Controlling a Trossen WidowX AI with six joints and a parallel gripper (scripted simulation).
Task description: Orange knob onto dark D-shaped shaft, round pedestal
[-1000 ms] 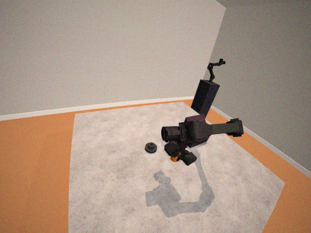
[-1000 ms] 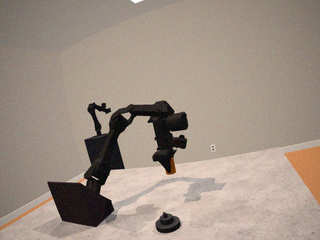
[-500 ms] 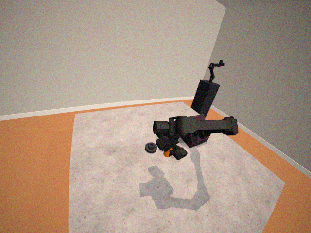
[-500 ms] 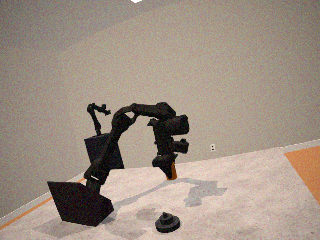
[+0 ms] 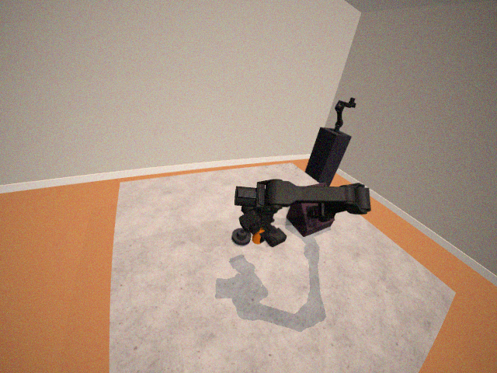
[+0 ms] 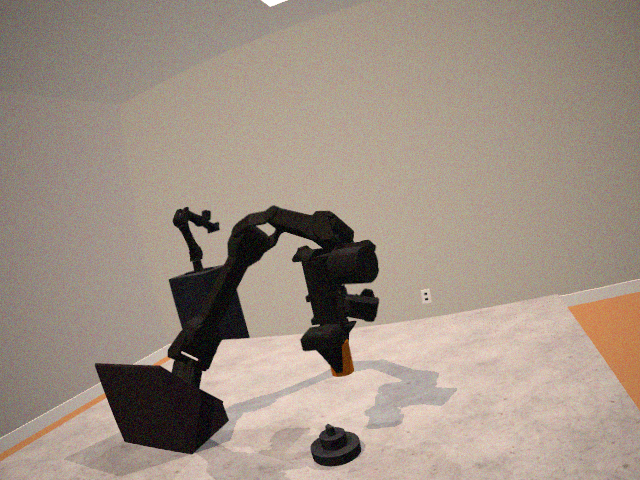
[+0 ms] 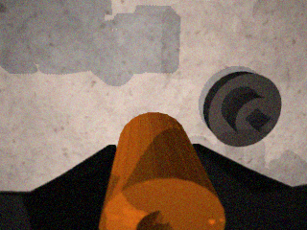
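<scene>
Now: the round pedestal 10 mm ahead of my gripper tip, 110 mm to the right of it and 90 mm below it. The rest, counted from my gripper tip: orange knob 20 mm above.
</scene>
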